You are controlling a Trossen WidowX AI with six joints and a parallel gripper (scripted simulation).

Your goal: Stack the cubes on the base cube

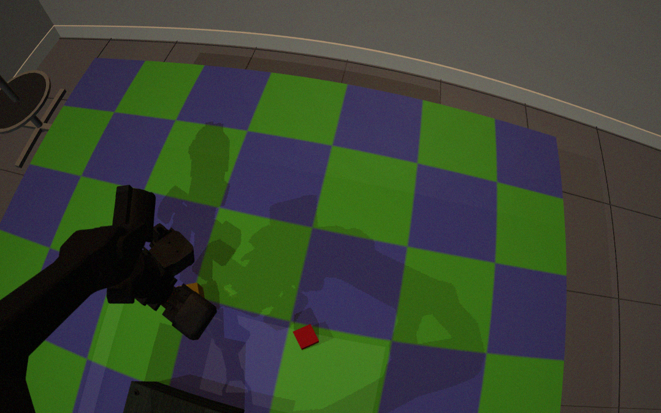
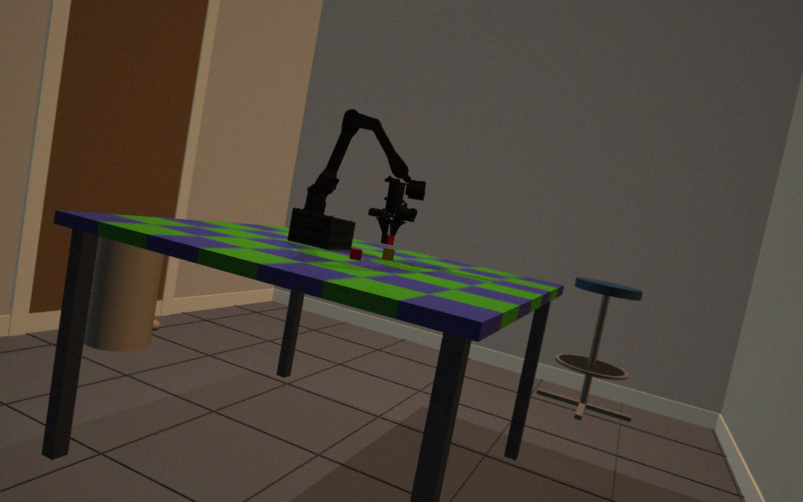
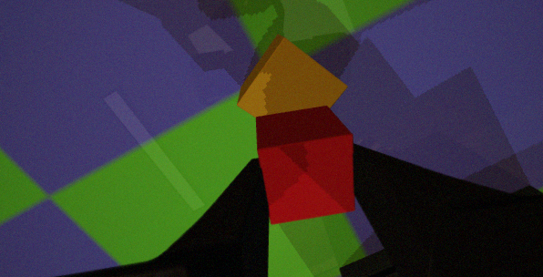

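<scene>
Now: gripper tip 50 mm above the yellow base cube, 10 mm to the left of it and 10 mm short of it.
</scene>
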